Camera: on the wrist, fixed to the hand. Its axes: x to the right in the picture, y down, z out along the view.
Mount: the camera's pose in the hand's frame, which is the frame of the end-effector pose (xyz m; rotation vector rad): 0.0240 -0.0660 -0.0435 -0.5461 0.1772 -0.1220
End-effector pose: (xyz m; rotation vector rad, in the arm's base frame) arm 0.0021 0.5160 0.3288 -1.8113 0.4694 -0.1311
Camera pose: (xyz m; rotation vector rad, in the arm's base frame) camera 0.0261 0.4822 0.4003 -2.3781 0.5560 -0.2692
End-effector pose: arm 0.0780 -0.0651 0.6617 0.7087 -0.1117 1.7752
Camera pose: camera 0.1162 -0.0046 0.6205 0.1602 -0.4065 1.5806
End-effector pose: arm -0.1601 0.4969 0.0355 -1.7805 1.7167 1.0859
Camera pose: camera -0.0878 0.4574 0.0293 -2.3359 1.4668 1.4813
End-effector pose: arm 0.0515 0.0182 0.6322 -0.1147 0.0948 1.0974
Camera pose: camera 0.1203 0.0035 0.5890 -0.6994 -0.0555 0.9665
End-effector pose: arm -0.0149 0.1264 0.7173 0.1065 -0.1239 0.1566
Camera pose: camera 0.0243 0.0702 0.6712 -0.4430 0.0197 0.0062
